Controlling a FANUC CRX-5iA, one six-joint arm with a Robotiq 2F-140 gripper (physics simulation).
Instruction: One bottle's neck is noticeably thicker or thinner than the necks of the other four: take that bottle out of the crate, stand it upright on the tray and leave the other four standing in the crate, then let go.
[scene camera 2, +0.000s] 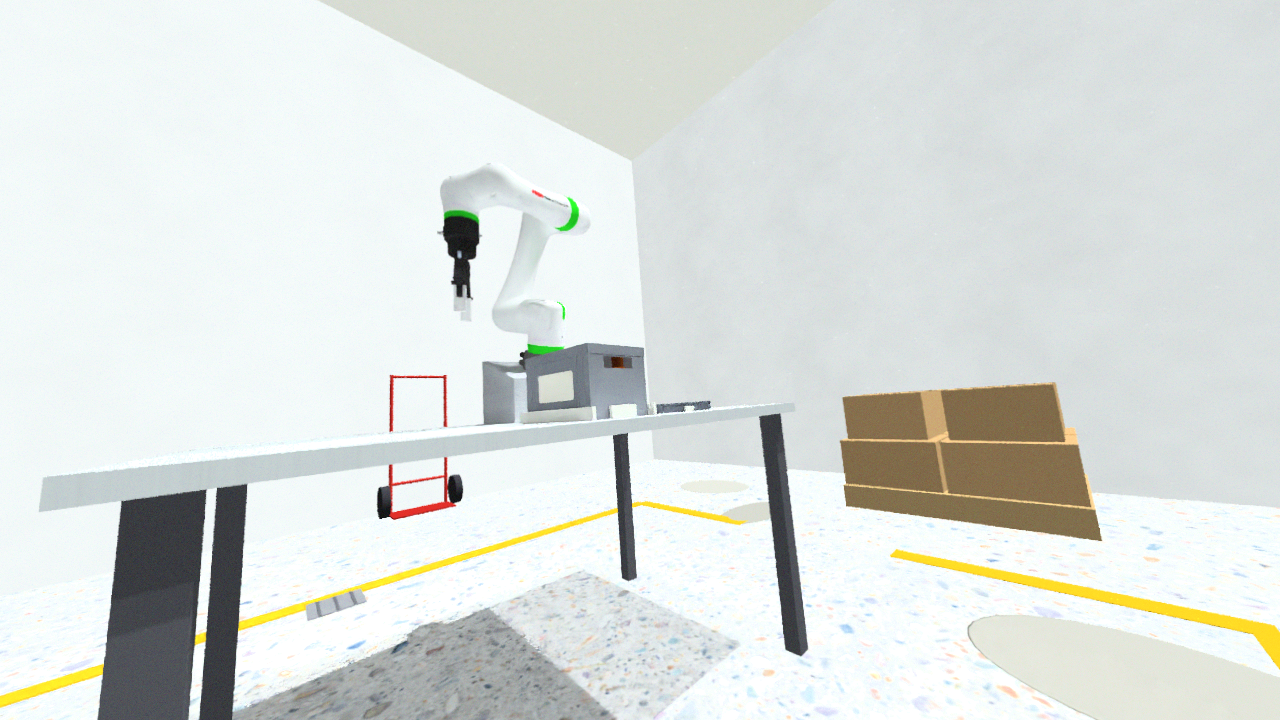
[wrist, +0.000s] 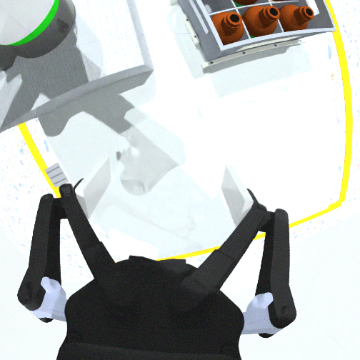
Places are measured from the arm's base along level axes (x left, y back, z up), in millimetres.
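Pixels of known places: gripper, fingertip midpoint: (scene camera 2: 463, 316).
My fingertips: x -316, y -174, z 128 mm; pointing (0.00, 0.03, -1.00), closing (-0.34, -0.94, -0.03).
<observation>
Behind a point stands the place of what it marks.
The grey crate (scene camera 2: 612, 394) @(x -84, y -554, z -127 mm) (wrist: 324, 21) stands on the table, cut off at the top of the wrist view. Three brown bottles (wrist: 227, 33) (wrist: 257, 22) (wrist: 295, 19) stand upright in its near row of compartments; part of another shows behind. Their neck widths cannot be compared surely here. Brown also shows through the crate's handle hole in the scene view. My gripper (scene camera 2: 461, 308) @(x -316, y -174, z 128 mm) (wrist: 166, 172) is open and empty, pointing down, high above the table and to the left of the crate in the scene view. A low dark object (scene camera 2: 684, 406) @(x 185, y -517, z -169 mm) lies right of the crate; I cannot tell if it is the tray.
The white table (scene camera 2: 295, 453) @(x -628, y -703, z -185 mm) has its edge at the front. The grey robot pedestal (scene camera 2: 501, 392) @(x -169, y -36, z -81 mm) (wrist: 117, 30) stands beside the crate. A pale fixture strip (scene camera 2: 559, 415) @(x -176, y -460, z -167 mm) (wrist: 235, 56) runs along the crate's base. A red hand truck (scene camera 2: 418, 483) and cardboard boxes (scene camera 2: 1002, 416) stand beyond the table.
</observation>
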